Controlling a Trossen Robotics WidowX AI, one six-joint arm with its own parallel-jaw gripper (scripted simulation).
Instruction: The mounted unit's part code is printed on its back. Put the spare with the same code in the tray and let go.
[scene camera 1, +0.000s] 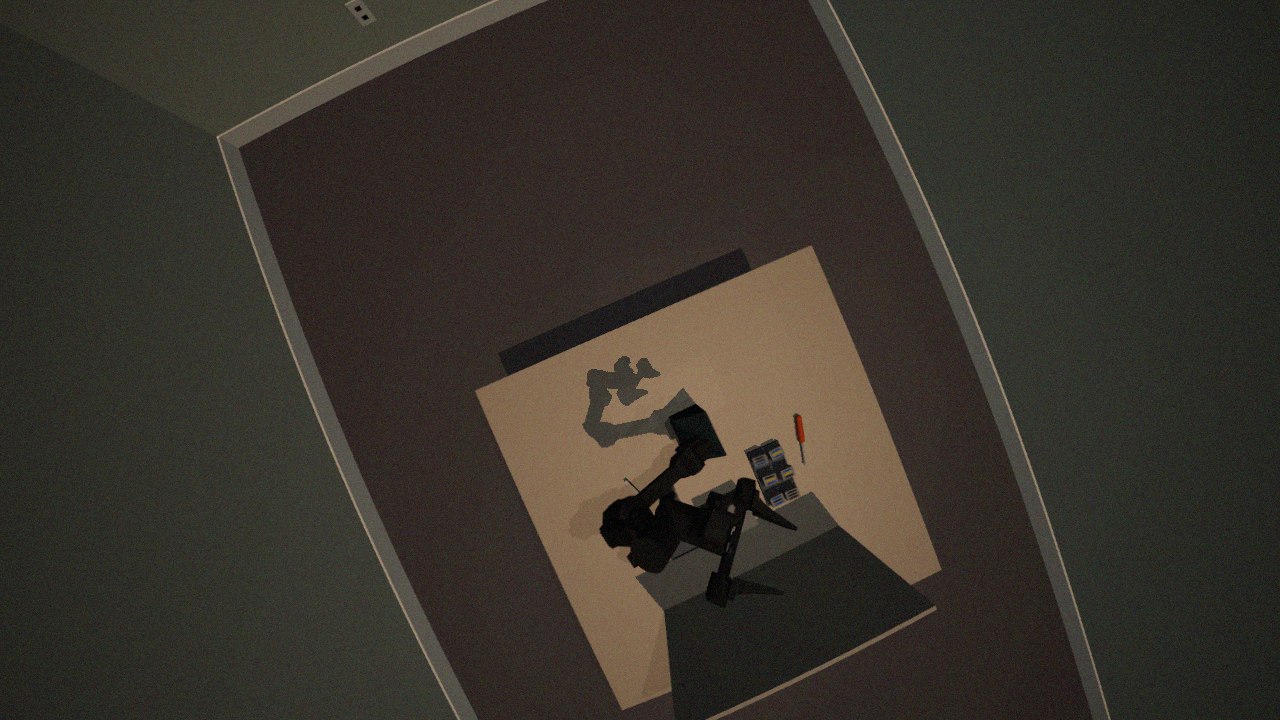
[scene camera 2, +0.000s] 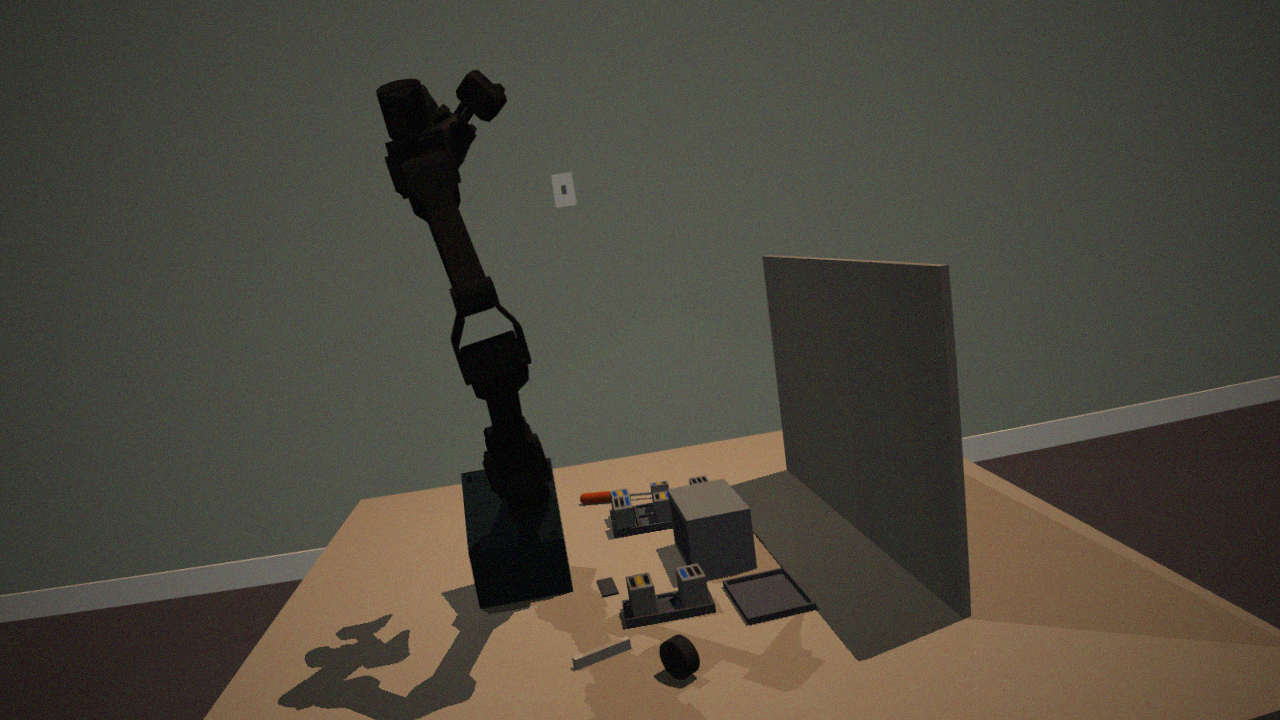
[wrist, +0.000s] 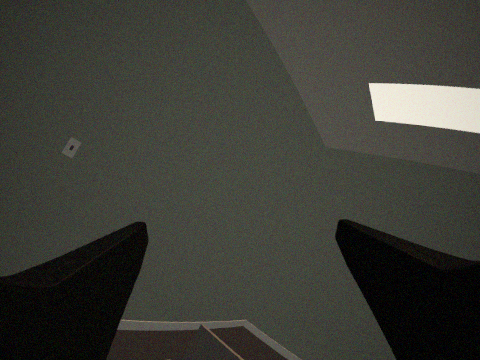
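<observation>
My gripper is visible in scene camera 1, in scene camera 2 (487, 107) and in the wrist view. On the gripper, (wrist: 76, 299) and (scene camera 1: 766, 516) are the same spot.
</observation>
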